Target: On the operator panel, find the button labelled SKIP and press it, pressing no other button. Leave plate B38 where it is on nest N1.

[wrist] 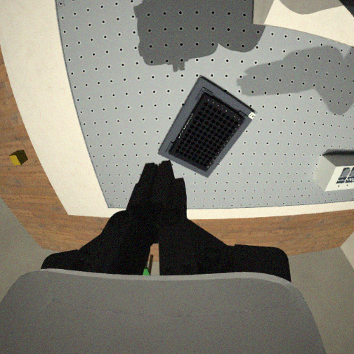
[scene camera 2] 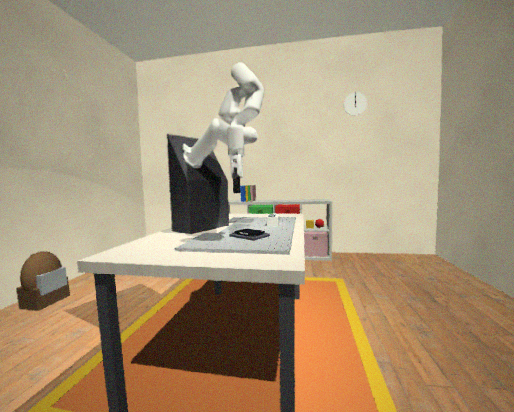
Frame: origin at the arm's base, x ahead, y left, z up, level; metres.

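Seen in the pictures: gripper, fingertip midpoint: [scene camera 2: 236, 193]; arm's base, link origin: [scene camera 2: 192, 159].
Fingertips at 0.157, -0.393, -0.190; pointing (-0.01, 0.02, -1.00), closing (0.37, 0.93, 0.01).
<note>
Pixels of each thing's top centre, then the offset from my fingertips to it, as dx, dy, dz. Level surfaces: height alone.
- operator panel, top centre: [scene camera 2: 273, 215] +0.315, +0.309, -0.159
- black plate with many wells, top centre: [scene camera 2: 249, 231] +0.064, +0.024, -0.189
- dark grey nest, top centre: [scene camera 2: 249, 232] +0.064, +0.024, -0.197
- perforated grey board, surface height: dz -0.215
- white table, surface height: dz -0.228
The operator panel [scene camera 2: 272, 220] [wrist: 328, 174] is a small white box on the perforated board; in the wrist view it is cut off at the right edge, and its button labels are too small to read. A black plate with many wells [scene camera 2: 250, 232] [wrist: 207, 131] sits in a dark grey nest [scene camera 2: 243, 237] [wrist: 176, 131] near the middle of the board. My gripper [scene camera 2: 236, 192] [wrist: 163, 178] is shut and empty, pointing down, high above the board and apart from both the plate and the panel.
The perforated grey board [scene camera 2: 200, 245] [wrist: 115, 165] lies on the white table [scene camera 2: 130, 251] [wrist: 30, 95]. A tall black block [scene camera 2: 192, 195] stands behind the board at the arm's base. A shelf unit [scene camera 2: 330, 230] stands by the far wall.
</note>
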